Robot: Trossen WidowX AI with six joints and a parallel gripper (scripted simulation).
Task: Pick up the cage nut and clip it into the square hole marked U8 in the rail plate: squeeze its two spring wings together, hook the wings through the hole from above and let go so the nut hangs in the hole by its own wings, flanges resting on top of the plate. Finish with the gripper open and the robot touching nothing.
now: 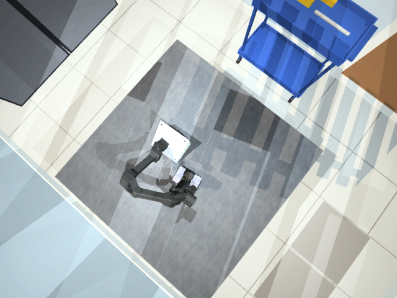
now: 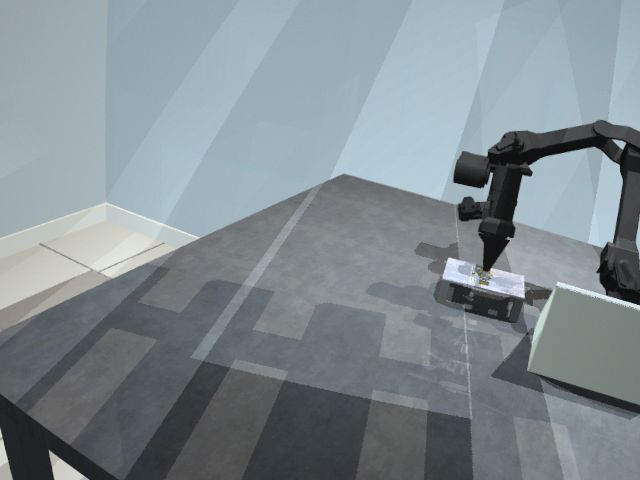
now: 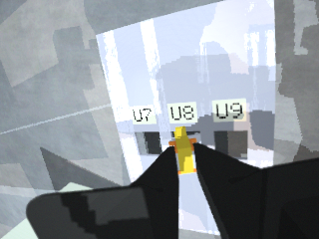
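Now: the cage nut 10 mm below my gripper tip.
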